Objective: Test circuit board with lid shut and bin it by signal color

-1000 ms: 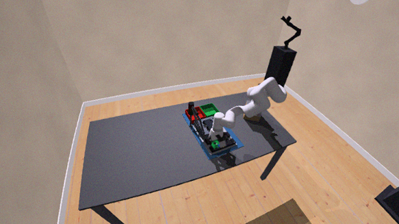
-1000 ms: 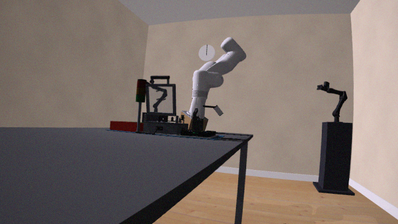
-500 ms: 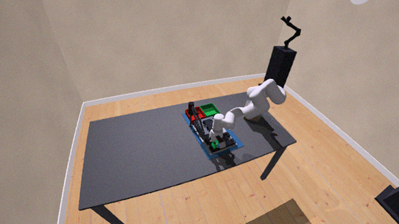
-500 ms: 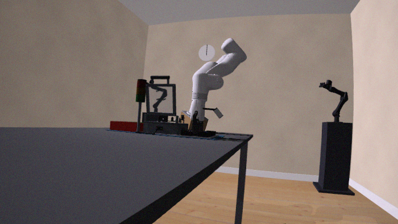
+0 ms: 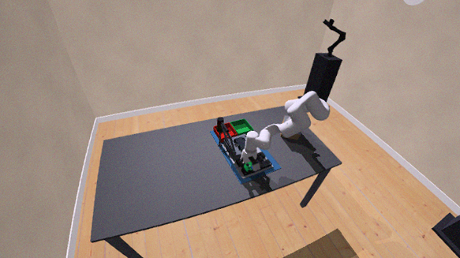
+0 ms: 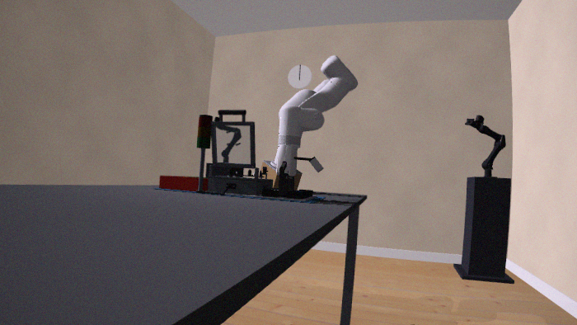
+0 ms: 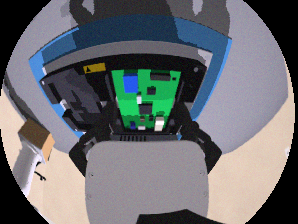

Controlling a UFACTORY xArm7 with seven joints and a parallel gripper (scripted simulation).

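Right now the green circuit board is right at my hand. Also, from my hand: red bin (37 cm to the right, 5 cm ahead, 1 cm below); tester plate (17 cm to the right, 5 cm above, 2 cm behind); clear lid (16 cm to the right, 16 cm above, 10 cm ahead).
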